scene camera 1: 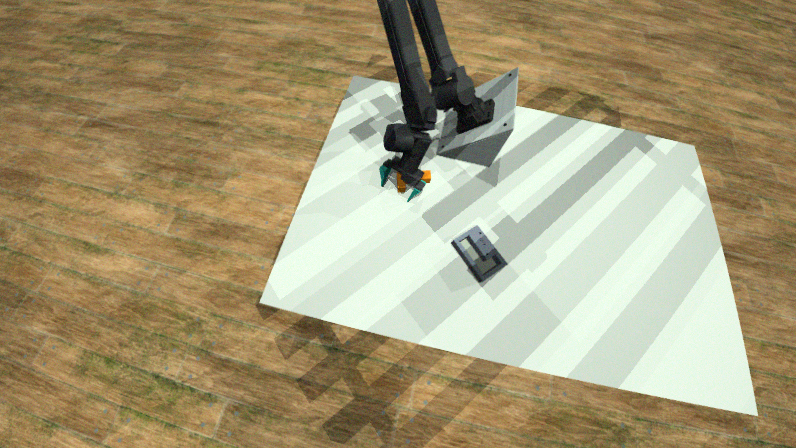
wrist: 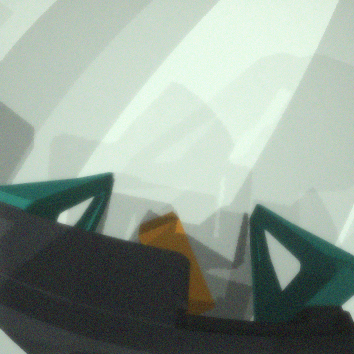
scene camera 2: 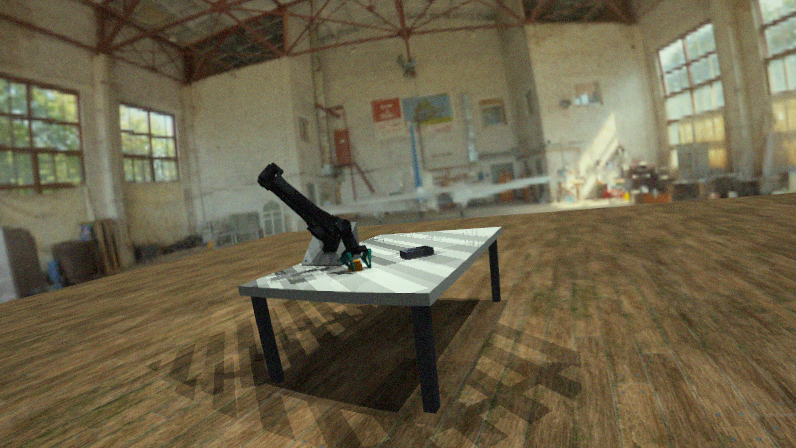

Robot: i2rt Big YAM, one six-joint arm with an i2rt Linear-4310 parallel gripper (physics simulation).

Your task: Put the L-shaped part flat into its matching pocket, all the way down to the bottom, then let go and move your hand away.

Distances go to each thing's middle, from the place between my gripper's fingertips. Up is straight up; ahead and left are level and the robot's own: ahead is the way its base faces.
I see my gripper 290 mm to the right of the grey pocket block (scene camera 1: 476,250), 130 mm short of it and 10 mm below it. Round my hand: orange L-shaped part (wrist: 165,231) (50 mm to the left, 50 mm behind, 10 mm above).
